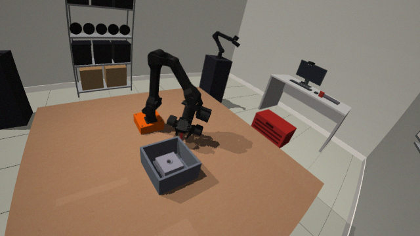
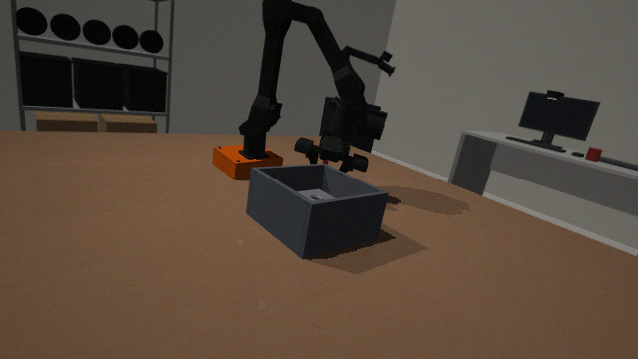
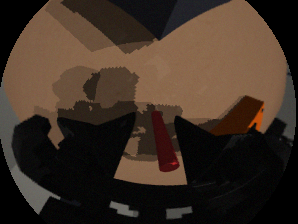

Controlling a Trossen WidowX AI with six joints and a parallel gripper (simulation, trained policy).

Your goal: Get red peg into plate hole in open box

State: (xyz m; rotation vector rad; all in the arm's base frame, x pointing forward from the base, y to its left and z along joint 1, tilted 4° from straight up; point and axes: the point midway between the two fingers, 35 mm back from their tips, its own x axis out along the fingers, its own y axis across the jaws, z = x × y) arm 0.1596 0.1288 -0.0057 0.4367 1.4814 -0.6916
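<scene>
My gripper tip is now 170 mm short of the light grey plate, 150 mm to the left of it and 30 mm below it. The rest, counted from my gripper tip: red peg 20 mm above, 10 mm behind; then grey box 170 mm ahead, 150 mm to the right, 10 mm above.
</scene>
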